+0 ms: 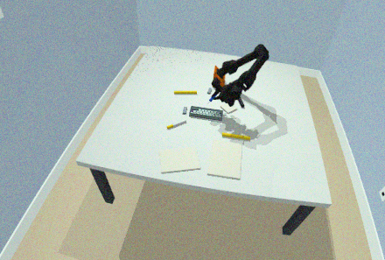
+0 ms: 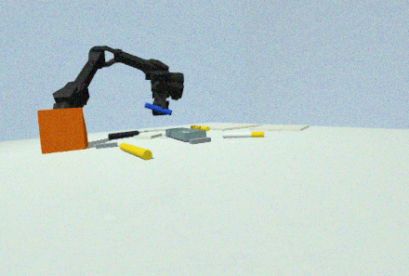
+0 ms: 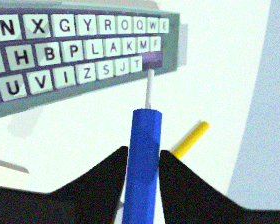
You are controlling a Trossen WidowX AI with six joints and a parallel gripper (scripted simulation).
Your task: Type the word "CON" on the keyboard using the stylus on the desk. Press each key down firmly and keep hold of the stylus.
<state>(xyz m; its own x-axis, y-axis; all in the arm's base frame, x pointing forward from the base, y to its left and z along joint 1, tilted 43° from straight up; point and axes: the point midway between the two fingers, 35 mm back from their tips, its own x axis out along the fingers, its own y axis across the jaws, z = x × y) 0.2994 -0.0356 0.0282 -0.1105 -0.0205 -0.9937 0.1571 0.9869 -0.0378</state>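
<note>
Now: gripper tip 40 mm short of the stylus tip, 20 mm to the left of it and 20 mm above it. The rest, counted from my gripper tip: small grey block (40 mm ahead, 160 mm to the right, 90 mm below); then black stylus (110 mm behind, 180 mm to the left, 80 mm below); then white-and-yellow marker (180 mm ahead, 200 mm to the right, 90 mm below).
</note>
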